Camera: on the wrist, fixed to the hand. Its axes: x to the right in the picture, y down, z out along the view.
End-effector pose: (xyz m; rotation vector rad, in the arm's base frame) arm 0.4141 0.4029 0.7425 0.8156 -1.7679 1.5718
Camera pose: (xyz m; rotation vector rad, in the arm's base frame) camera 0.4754 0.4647 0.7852 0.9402 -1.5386 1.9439
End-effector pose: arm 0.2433 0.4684 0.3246 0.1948 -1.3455 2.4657
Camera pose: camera 0.2751 0.5588 0.3396 0.2451 -0.9155 2.7228
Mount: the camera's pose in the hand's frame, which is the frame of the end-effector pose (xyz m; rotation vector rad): -0.0062 -0.0683 -0.0686 0.3506 0.0016 0.0448
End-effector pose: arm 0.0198 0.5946 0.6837 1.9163 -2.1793 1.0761
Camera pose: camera 0.0546 0.6360 0.7642 -1.7741 1.9187 -1.3836
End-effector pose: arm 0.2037 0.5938 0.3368 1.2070 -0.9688 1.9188
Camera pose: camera 0.2329 0.6858 0.3268 1.3858 -0.6794 2.1879
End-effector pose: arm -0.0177 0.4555 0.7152 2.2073 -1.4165 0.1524
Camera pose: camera 0.0513 0.5153 0.7480 2.4499 -1.5344 0.4487
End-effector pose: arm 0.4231 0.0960 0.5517 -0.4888 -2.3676 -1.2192
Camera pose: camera 0.4094 0.0009 0.5381 -0.4205 -2.4823 -0.7592
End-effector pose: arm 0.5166 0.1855 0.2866 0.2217 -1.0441 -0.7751
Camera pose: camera 0.5406 0.1277 0.2125 0.4963 -1.1761 -0.5473
